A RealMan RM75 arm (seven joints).
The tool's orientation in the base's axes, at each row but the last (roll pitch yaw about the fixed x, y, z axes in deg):
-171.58 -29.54 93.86
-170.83 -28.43 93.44
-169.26 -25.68 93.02
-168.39 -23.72 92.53
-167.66 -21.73 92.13
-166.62 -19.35 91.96
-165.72 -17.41 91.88
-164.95 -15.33 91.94
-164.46 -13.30 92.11
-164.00 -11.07 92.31
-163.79 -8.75 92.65
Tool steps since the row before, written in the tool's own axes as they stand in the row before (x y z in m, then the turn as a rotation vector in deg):
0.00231 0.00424 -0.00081 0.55 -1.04 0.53
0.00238 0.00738 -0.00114 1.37 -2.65 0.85
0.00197 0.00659 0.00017 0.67 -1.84 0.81
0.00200 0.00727 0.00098 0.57 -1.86 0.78
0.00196 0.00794 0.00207 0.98 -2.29 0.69
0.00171 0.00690 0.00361 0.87 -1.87 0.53
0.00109 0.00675 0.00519 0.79 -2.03 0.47
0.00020 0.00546 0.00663 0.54 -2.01 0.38
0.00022 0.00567 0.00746 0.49 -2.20 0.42
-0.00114 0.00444 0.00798 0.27 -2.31 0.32
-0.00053 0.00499 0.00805 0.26 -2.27 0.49
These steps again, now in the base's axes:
0.00417 0.00221 0.00130 -1.15 0.59 -0.05
0.00733 0.00256 0.00109 -2.83 1.24 0.29
0.00631 0.00272 -0.00040 -2.00 0.70 -0.12
0.00679 0.00311 -0.00141 -2.01 0.59 -0.13
0.00719 0.00347 -0.00273 -2.42 0.89 0.19
0.00576 0.00351 -0.00425 -1.97 0.78 0.21
0.00516 0.00321 -0.00606 -2.11 0.67 0.28
0.00347 0.00238 -0.00749 -2.05 0.41 0.29
0.00338 0.00234 -0.00842 -2.25 0.35 0.29
0.00204 0.00067 -0.00895 -2.31 0.11 0.37
0.00250 0.00098 -0.00910 -2.32 0.12 0.20

